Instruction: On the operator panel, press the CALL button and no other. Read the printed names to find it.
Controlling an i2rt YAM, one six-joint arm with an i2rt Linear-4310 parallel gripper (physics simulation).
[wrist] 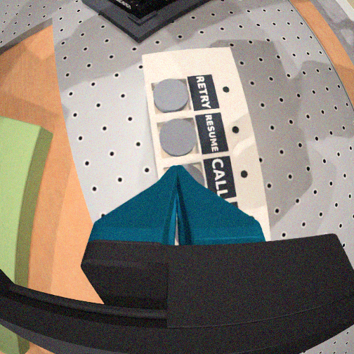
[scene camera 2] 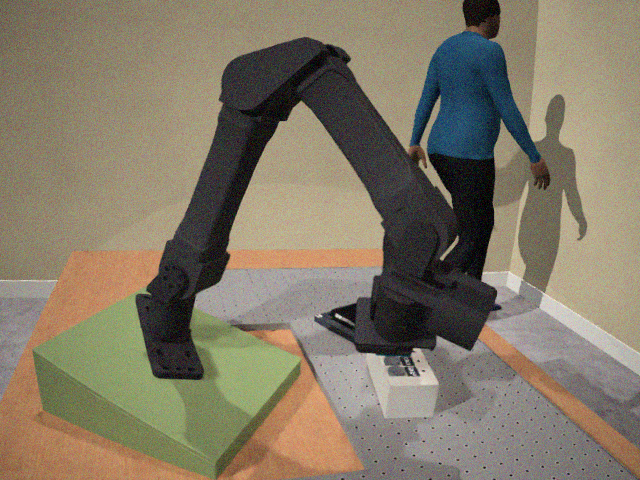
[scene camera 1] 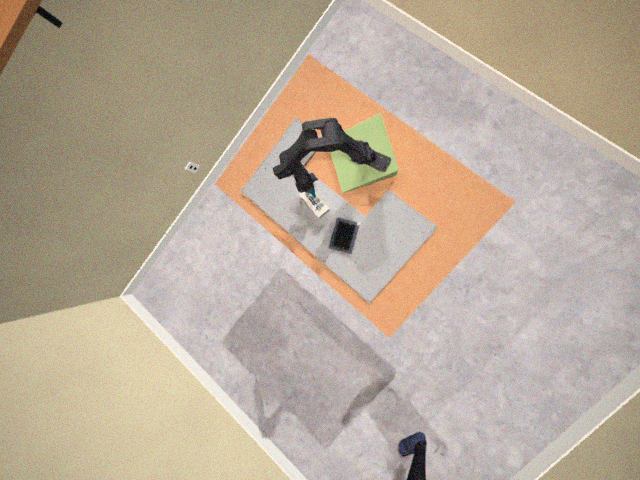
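Where they show: gripper, fingertip midpoint: (scene camera 2: pixel 389 351) (scene camera 1: pixel 315 195); arm's base at its link origin: (scene camera 2: pixel 165 336) (scene camera 1: pixel 369 157).
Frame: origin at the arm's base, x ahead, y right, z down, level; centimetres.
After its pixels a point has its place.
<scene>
The white operator panel (scene camera 1: pixel 322 212) @(x 33.9, y 7.6, z 0.7 cm) (scene camera 2: pixel 410 401) @(x 27.7, y 22.3, z 3.2 cm) (wrist: pixel 170 62) stands on the grey perforated board. In the wrist view its grey round buttons run in a row beside dark name plates. The RETRY button (wrist: pixel 170 95) is farthest, then the RESUME button (wrist: pixel 178 137), then the CALL button (wrist: pixel 196 173). My gripper (scene camera 1: pixel 312 192) @(x 28.4, y 14.7, z -0.6 cm) (scene camera 2: pixel 397 353) @(x 28.4, y 14.7, z -0.6 cm) (wrist: pixel 176 174) is shut and empty, its teal tips together. In the wrist view the tips overlap the CALL button and hide most of it. I cannot tell whether they touch it. The near end of the panel is hidden behind the fingers.
A black tray-like block (scene camera 1: pixel 344 235) (scene camera 2: pixel 330 325) (wrist: pixel 140 31) lies beyond the panel's far end. The green wedge (scene camera 1: pixel 367 131) @(x -10.2, y 6.9, z -0.6 cm) (scene camera 2: pixel 253 366) @(x 11.4, y 6.5, z 3.1 cm) (wrist: pixel 17 200) carries the arm's base. The perforated board (scene camera 1: pixel 398 258) @(x 35.7, y -36.1, z 5.9 cm) (wrist: pixel 110 172) lies on the orange table. A person (scene camera 2: pixel 465 98) stands behind the table.
</scene>
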